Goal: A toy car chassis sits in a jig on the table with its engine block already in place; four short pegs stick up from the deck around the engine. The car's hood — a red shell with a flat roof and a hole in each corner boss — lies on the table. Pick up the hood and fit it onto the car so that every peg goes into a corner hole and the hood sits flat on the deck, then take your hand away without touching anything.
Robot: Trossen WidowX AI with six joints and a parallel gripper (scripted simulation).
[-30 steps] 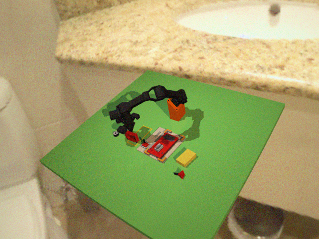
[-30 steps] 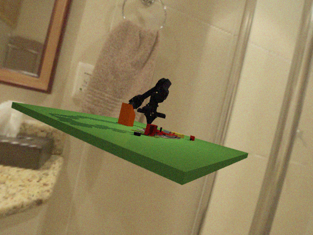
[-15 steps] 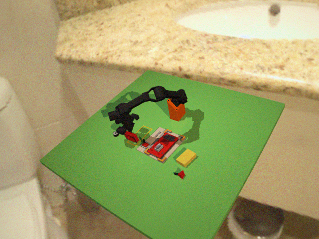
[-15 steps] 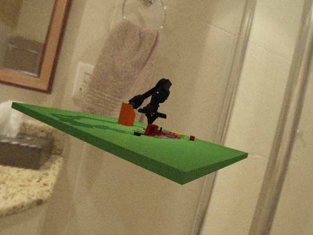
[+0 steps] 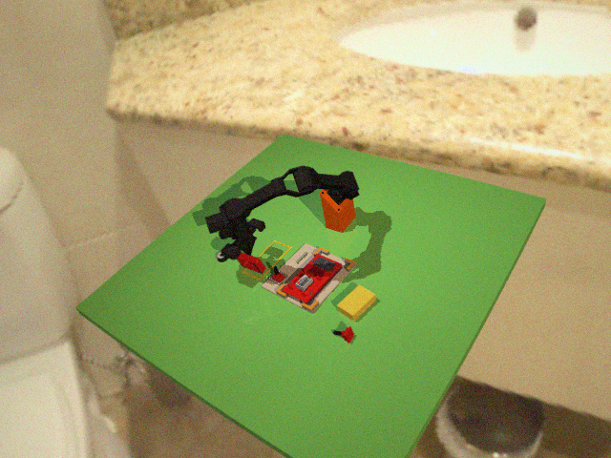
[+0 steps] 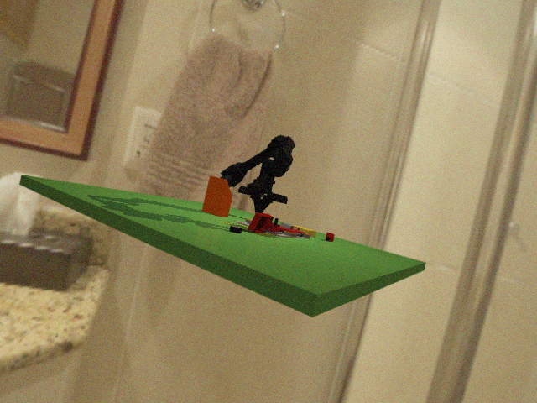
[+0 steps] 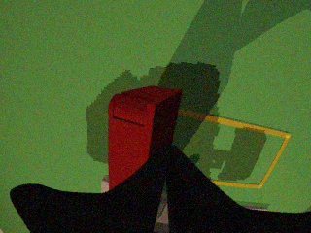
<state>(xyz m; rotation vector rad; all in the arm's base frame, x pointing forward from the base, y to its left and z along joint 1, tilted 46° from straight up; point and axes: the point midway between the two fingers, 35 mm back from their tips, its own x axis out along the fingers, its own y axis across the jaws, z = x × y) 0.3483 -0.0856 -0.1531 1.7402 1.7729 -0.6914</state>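
My gripper tip is now 10 mm short of the red hood, 10 mm to the right of it and 20 mm above it. The rest, counted from my gripper tip: black wheel 20 mm ahead, 140 mm to the right, 50 mm below; then yellow block 10 mm behind, 440 mm to the left, 40 mm below; then jig 40 mm behind, 230 mm to the left, 40 mm below.
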